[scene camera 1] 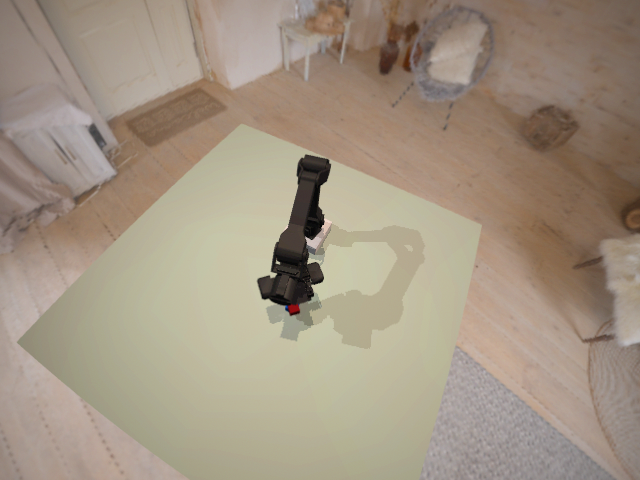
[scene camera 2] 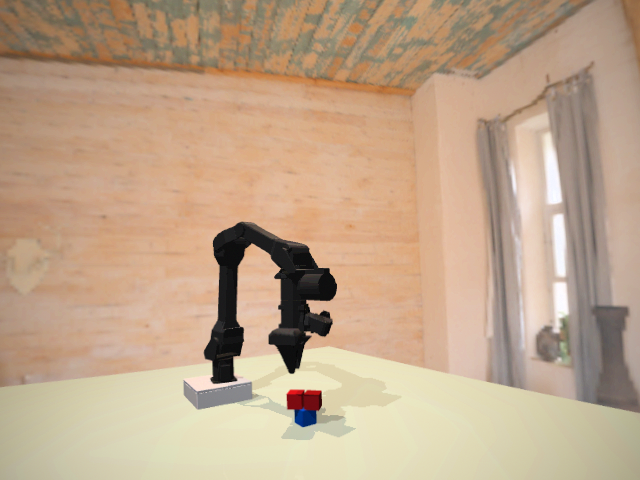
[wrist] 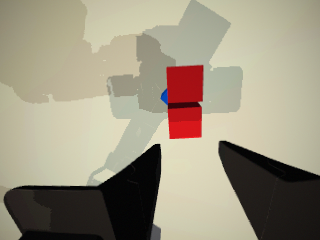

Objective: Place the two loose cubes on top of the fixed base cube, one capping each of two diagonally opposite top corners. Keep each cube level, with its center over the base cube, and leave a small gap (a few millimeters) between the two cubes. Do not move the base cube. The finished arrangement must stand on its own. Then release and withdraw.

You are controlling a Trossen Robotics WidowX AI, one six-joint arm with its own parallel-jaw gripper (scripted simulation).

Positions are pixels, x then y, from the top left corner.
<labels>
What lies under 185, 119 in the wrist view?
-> A red cube.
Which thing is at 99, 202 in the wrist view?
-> My gripper.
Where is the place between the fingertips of my gripper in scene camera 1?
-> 290, 290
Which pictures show my gripper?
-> Scene camera 1, scene camera 2 and the wrist view: all of them.
</labels>
